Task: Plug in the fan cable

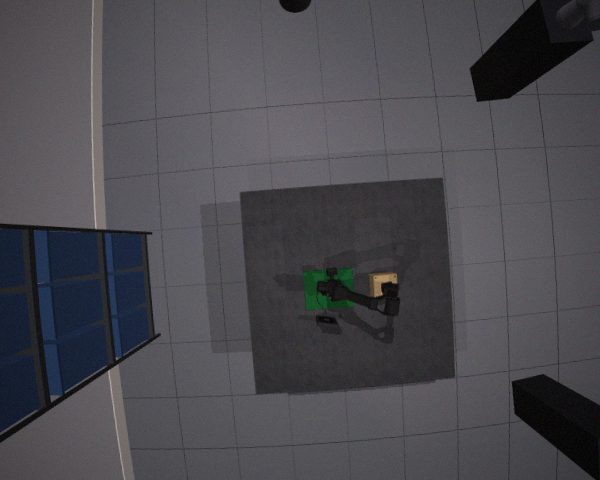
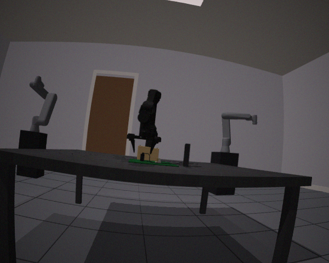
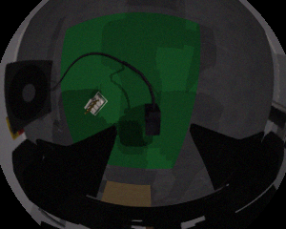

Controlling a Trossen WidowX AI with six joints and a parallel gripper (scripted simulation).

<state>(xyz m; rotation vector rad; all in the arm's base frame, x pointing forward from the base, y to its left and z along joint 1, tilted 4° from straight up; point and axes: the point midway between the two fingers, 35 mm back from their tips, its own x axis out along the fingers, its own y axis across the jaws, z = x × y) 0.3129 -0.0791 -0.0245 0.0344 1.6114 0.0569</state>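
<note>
My gripper tip is 20 mm above the black fan plug. From my gripper tip the other things lie so: white fan header 90 mm to the left, 50 mm below, 20 mm ahead; green circuit board 60 mm below, 50 mm to the left, 20 mm ahead; black fan 220 mm to the left, 70 mm ahead, 10 mm above.
</note>
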